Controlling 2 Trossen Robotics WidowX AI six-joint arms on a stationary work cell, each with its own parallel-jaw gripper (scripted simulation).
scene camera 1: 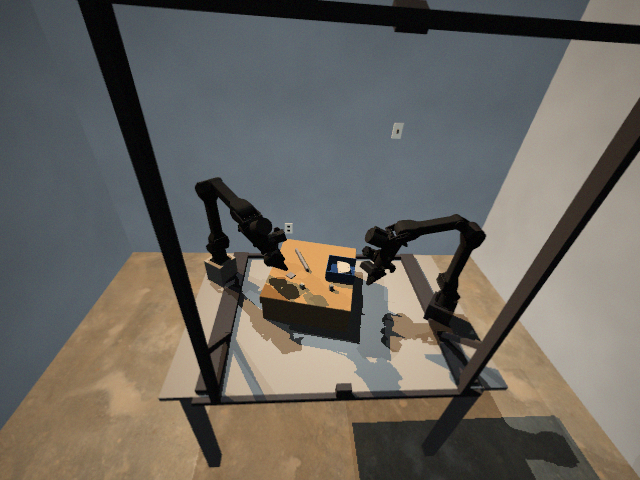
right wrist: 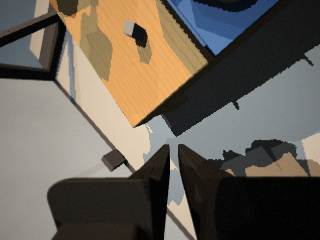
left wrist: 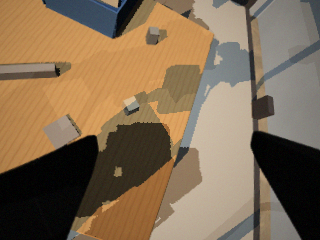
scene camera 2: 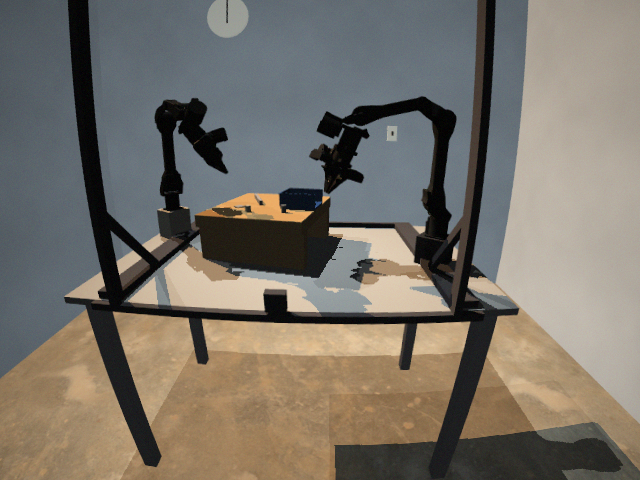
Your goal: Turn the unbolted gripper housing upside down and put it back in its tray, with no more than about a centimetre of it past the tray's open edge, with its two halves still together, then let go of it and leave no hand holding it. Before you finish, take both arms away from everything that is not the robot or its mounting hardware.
Labels:
my left gripper: scene camera 1 285,265; left wrist; scene camera 2; not seen in the right wrist view (out of frame)
my right gripper: scene camera 1; right wrist 173,149; scene camera 2; not seen in the left wrist view (out of frame)
same spot on my right gripper: (scene camera 2: 330,175) = (scene camera 1: 372,276)
same spot on my left gripper: (left wrist: 49,190) = (scene camera 2: 221,160)

